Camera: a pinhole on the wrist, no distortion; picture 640 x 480 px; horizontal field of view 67.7 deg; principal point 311.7 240.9 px. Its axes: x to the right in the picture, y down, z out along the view. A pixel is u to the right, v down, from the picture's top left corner.
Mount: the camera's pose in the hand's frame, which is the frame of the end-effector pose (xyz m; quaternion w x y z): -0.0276 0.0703 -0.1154 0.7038 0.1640 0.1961 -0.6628
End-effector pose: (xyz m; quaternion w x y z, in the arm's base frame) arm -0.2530 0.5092 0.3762 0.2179 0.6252 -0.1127 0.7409
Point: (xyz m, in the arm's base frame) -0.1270 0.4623 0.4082
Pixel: 221 280
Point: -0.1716 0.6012 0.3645
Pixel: 518 253
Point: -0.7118 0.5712 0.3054
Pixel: behind the camera
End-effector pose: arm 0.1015 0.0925 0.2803 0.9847 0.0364 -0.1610 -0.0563
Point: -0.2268 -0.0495 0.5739
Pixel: 251 62
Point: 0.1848 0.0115 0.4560
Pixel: outside the picture
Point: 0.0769 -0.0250 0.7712
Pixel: 185 357
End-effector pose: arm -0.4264 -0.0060 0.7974 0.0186 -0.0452 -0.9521 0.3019
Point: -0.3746 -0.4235 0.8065
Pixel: 489 143
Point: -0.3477 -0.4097 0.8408
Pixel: 524 111
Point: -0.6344 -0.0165 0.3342
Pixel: outside the picture
